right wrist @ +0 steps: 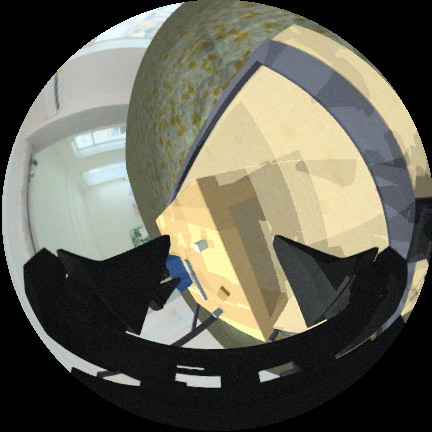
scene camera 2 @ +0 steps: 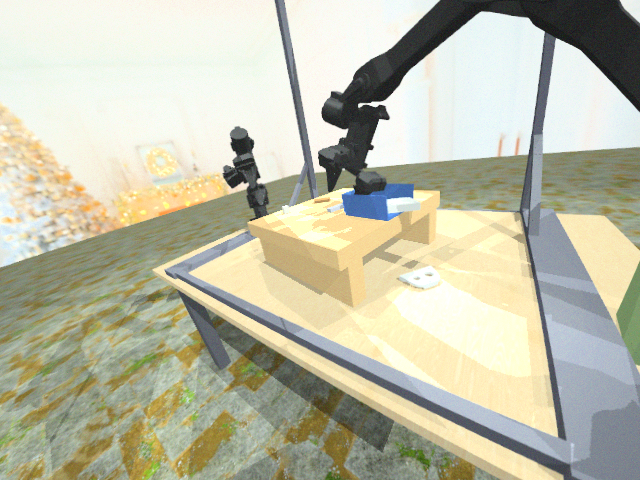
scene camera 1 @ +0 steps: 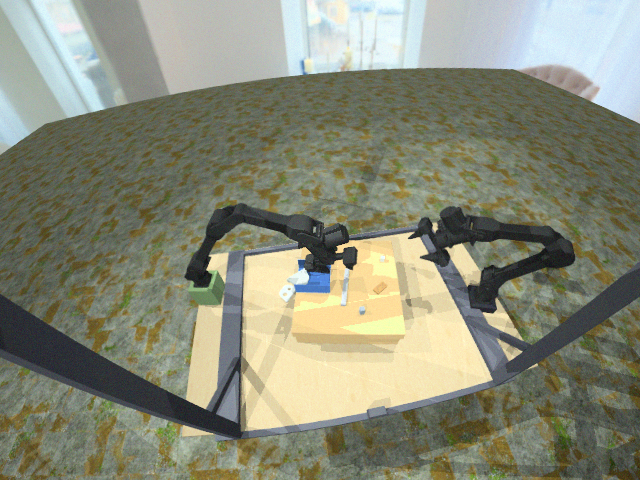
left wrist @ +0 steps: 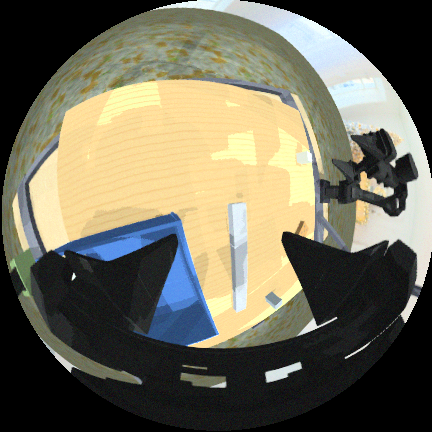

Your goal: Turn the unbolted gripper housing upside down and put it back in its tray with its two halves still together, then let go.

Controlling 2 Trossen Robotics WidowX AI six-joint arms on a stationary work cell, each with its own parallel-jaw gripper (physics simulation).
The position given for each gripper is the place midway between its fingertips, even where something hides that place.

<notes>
The left gripper (scene camera 2: 340,200) is open and touches a blue tray (scene camera 2: 374,206). The right gripper (scene camera 2: 257,197) is open and holds nothing. Also in view: a raised wooden block (scene camera 2: 325,250), a green block (scene camera 1: 212,295) and a dark frame (scene camera 1: 231,328).
The left gripper shows as well in scene camera 1 (scene camera 1: 340,270) and in the left wrist view (left wrist: 230,238). The right gripper shows as well in the right wrist view (right wrist: 222,240), in scene camera 1 (scene camera 1: 414,247) and in the left wrist view (left wrist: 340,149). The blue tray is seen too in the left wrist view (left wrist: 181,316).
</notes>
